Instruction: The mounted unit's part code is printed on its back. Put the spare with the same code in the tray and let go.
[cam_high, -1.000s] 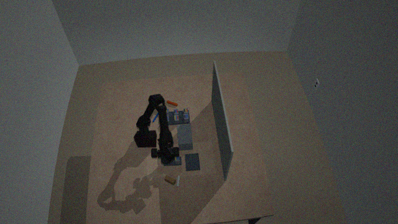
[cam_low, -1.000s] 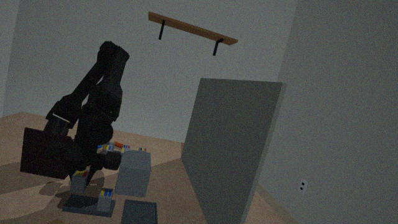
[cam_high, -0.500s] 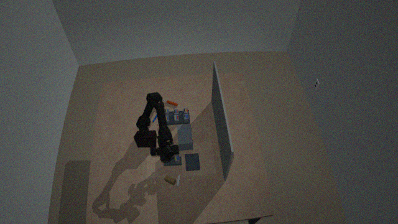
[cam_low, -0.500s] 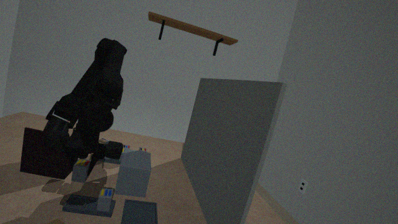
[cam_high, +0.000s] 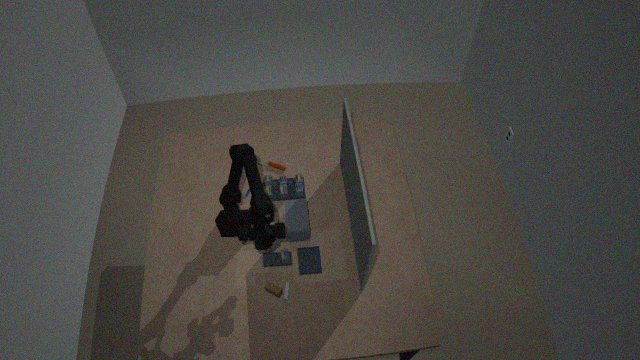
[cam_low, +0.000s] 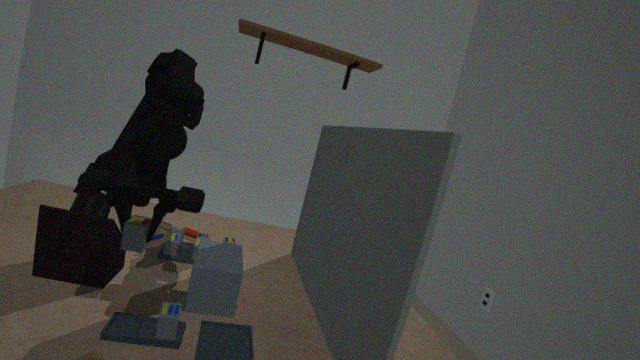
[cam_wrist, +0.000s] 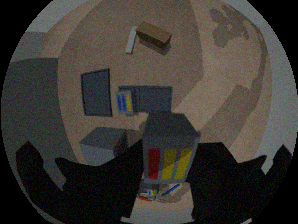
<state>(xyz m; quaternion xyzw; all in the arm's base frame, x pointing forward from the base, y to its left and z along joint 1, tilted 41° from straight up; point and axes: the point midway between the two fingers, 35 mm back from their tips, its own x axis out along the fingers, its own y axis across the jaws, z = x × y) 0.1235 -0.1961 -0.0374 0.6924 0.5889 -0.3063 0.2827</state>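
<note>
My gripper tip is now 180 mm short of the tray, 40 mm to the left of it and 160 mm above it. From my gripper tip the other things lie so: tan block: 170 mm to the right, 140 mm below; mounted unit: 160 mm ahead, 150 mm to the left, 110 mm below; grey spare: 20 mm above.
</note>
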